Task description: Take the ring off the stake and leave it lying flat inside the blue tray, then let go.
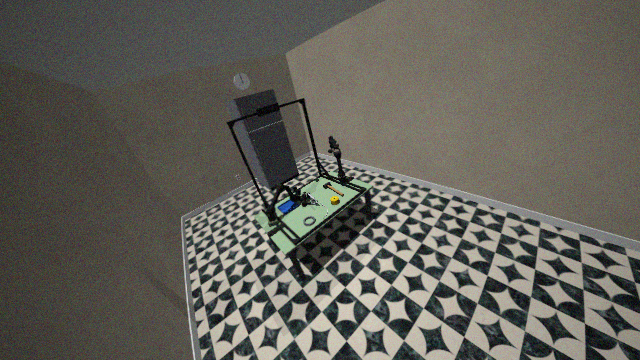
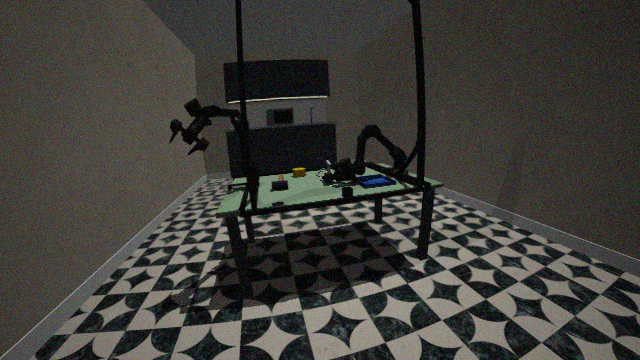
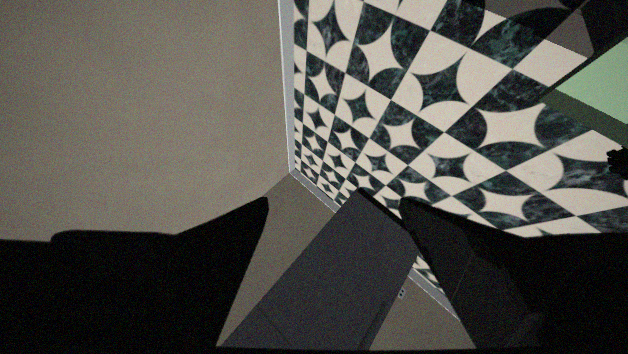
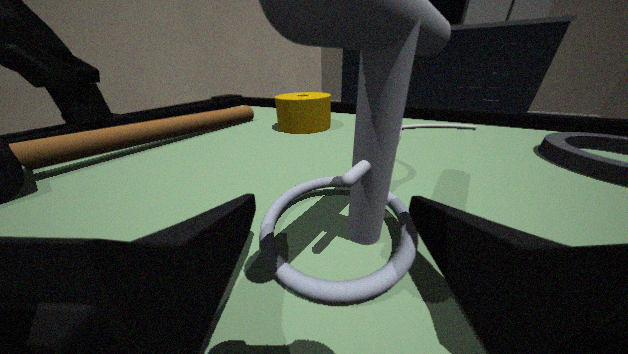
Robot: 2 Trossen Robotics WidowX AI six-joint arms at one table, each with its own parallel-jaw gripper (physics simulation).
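Frame: origin at the left arm's base, x left, y back, z up, level; centimetres.
Where they show: left gripper, between the fingertips: (image 1: 332, 148) (image 2: 178, 148) (image 3: 333, 203); right gripper, between the fingertips: (image 4: 333, 202); left arm's base, origin of its link: (image 1: 343, 182) (image 4: 93, 122); right arm's base, origin of its link: (image 1: 272, 219) (image 2: 399, 168).
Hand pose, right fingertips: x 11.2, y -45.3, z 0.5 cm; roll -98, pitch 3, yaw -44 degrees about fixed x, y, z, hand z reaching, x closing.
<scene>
Each offset is from my right fingertips to the top centre of the thing. "*": to the spot under its first point.
A pale grey ring {* dx -2.7, dy -2.9, dz -1.5 cm} (image 4: 341, 289) lies flat on the green table (image 4: 207, 168) (image 1: 294, 232) around the foot of the grey stake {dx +2.8, dy -1.1, dz +9.0 cm} (image 4: 372, 175) (image 2: 328, 165). My right gripper (image 4: 333, 202) (image 1: 311, 201) (image 2: 331, 176) is open and low over the table, with one finger on each side of the ring and nothing held. The blue tray {dx -10.6, dy -27.7, dz -0.2 cm} (image 1: 287, 206) (image 2: 376, 181) sits beside that arm and looks empty. My left gripper (image 1: 333, 141) (image 2: 186, 139) (image 3: 333, 203) is open and empty, raised high beyond the table's far end.
A yellow cylinder {dx +15.5, dy +20.1, dz +2.5 cm} (image 4: 303, 112) (image 1: 334, 200) (image 2: 298, 172) and a hammer {dx -4.6, dy +29.0, dz +2.5 cm} (image 1: 333, 188) (image 4: 190, 123) lie beyond the stake. A dark ring {dx +26.5, dy -14.5, dz -1.0 cm} (image 1: 309, 221) lies near the table's front edge. A thin white wire {* dx +28.6, dy +2.7, dz -2.2 cm} (image 4: 439, 126) lies behind the stake. A black frame (image 1: 265, 111) spans the table.
</scene>
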